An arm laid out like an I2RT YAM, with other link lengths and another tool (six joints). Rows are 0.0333 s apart.
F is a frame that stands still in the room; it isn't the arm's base.
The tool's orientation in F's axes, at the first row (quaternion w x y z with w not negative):
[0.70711, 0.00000, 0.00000, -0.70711]
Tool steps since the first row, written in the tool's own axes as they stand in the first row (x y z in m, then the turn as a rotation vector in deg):
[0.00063, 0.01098, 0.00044, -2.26, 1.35, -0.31]
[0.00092, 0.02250, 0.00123, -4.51, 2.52, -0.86]
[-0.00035, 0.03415, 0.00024, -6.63, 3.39, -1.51]
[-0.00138, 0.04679, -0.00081, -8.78, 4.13, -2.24]
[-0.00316, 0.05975, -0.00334, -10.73, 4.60, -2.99]
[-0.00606, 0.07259, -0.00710, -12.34, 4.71, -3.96]
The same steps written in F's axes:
[0.01098, -0.00063, 0.00044, 1.35, 2.26, -0.31]
[0.02250, -0.00092, 0.00123, 2.52, 4.51, -0.86]
[0.03415, 0.00035, 0.00024, 3.39, 6.63, -1.51]
[0.04679, 0.00138, -0.00081, 4.13, 8.78, -2.24]
[0.05975, 0.00316, -0.00334, 4.60, 10.73, -2.99]
[0.07259, 0.00606, -0.00710, 4.71, 12.34, -3.96]

